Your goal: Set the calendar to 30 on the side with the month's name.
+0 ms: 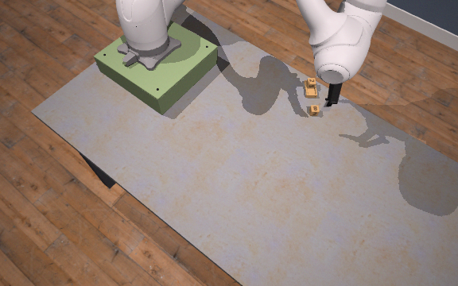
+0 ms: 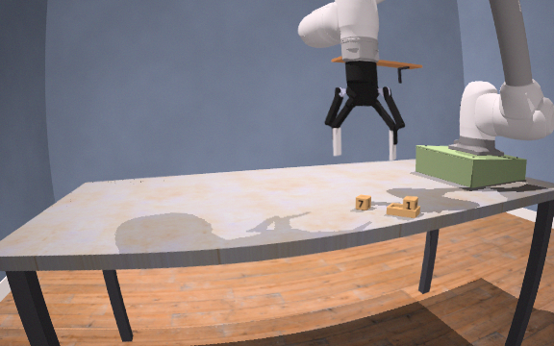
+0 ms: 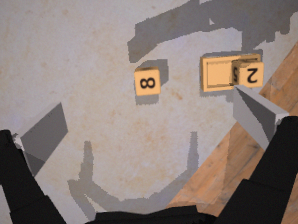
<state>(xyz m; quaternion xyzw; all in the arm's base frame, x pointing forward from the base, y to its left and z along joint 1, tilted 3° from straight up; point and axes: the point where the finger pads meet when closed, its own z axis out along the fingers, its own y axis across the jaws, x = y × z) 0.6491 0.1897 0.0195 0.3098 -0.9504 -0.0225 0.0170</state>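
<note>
The wooden cube is 12 cm below my hand. The rest, counted from my hand: wooden calendar tray (6 cm behind, 9 cm to the left, 12 cm below).
</note>
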